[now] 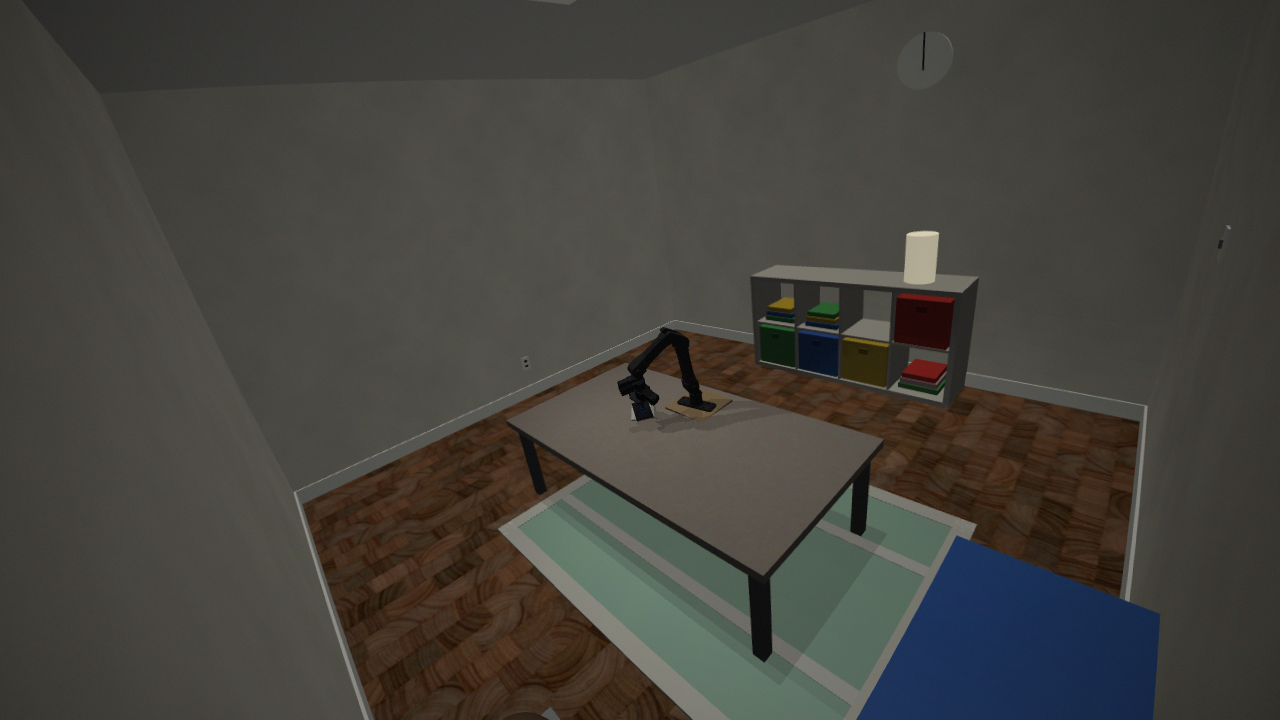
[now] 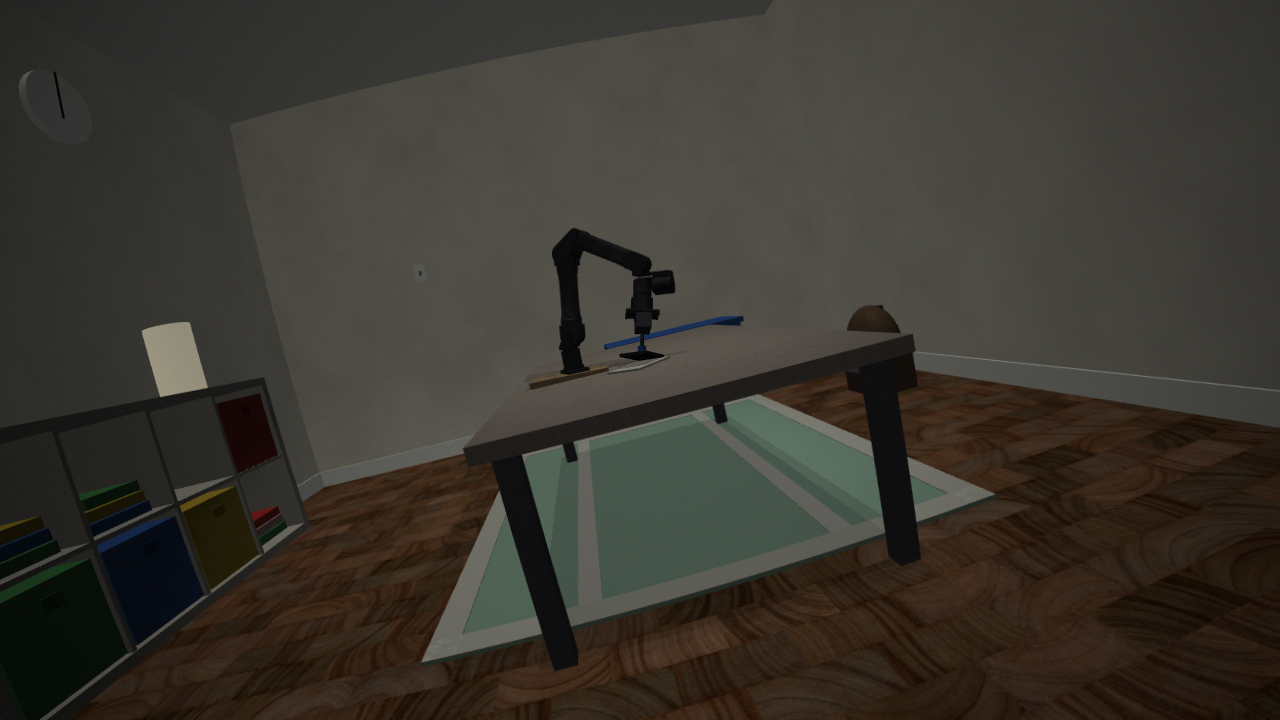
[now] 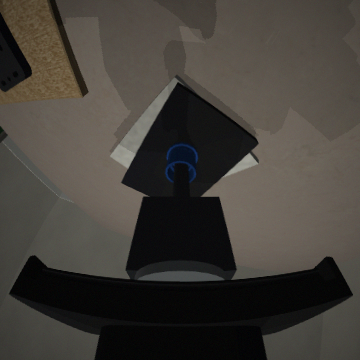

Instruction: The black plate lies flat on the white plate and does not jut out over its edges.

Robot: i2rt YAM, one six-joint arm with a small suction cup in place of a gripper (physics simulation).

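Frame: origin at the arm's base, x up, y ahead, z left, level; centimetres.
Where they show: end effector, tool point: (image 1: 643, 411) (image 2: 641, 357) (image 3: 180, 151); arm's base, origin of the base link: (image 1: 696, 404) (image 2: 574, 371).
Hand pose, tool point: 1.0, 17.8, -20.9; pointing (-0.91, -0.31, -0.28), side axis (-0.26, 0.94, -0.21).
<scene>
Things, the pixels of their top centre, and the offset from my tool point, as dx, dy, dz. Level surfaces: height alone.
- square black plate, middle of its top: (image 3: 174, 181) (image 2: 640, 348) (image 1: 641, 405) +3.0, +0.0, -0.8
- white plate, middle of its top: (image 3: 171, 158) (image 2: 638, 364) -1.4, -2.1, -2.5
- grey table, its level: dx -2.0
A square black plate (image 3: 207, 132) (image 2: 642, 356) sits over a white plate (image 3: 137, 133) (image 2: 623, 366) on the grey table (image 1: 716, 483) (image 2: 716, 367) (image 3: 303, 161). It is turned against the white plate, which shows as a strip on the left and a corner on the right. The black plate's near corner reaches past the white plate's edge. My suction cup (image 3: 181, 164) (image 2: 642, 347) (image 1: 640, 413) presses on the middle of the black plate and holds it. I cannot tell whether the black plate rests on the white one or hangs just above it.
The arm's base stands on a cork board (image 3: 46, 64) (image 2: 559, 379) (image 1: 706, 407) near the table's far edge, close beside the plates. A shelf unit (image 1: 863, 276) (image 2: 133, 407) stands by the wall. A blue surface (image 1: 1012, 626) lies beyond the table's near end.
</scene>
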